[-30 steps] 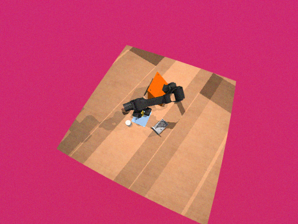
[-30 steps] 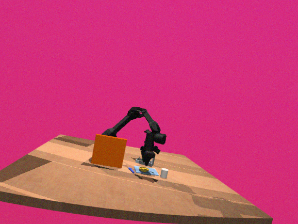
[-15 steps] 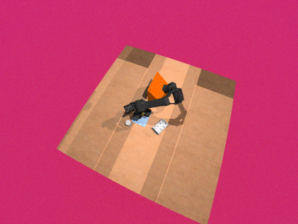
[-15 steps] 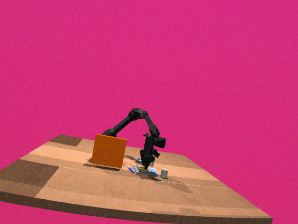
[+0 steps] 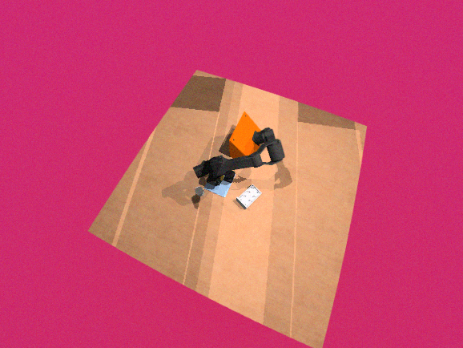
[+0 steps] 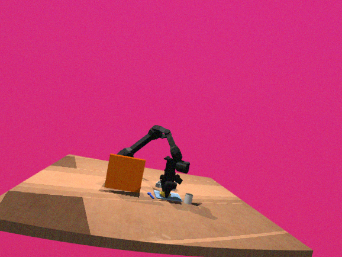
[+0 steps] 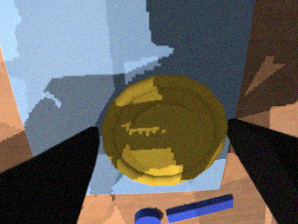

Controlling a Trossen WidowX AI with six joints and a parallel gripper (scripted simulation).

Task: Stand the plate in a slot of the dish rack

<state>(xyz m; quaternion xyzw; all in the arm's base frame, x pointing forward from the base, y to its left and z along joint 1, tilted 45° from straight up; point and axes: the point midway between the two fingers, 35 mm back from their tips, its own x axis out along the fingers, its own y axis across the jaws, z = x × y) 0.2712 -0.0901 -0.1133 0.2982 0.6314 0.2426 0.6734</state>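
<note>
Now: the light blue mat 20 mm to the left of my gripper tip, 20 mm ahead of it and 10 mm below it. From my gripper tip the other things lie so: grey dish rack 200 mm to the left, 60 mm ahead, 20 mm above; then yellow plate 10 mm above.
</note>
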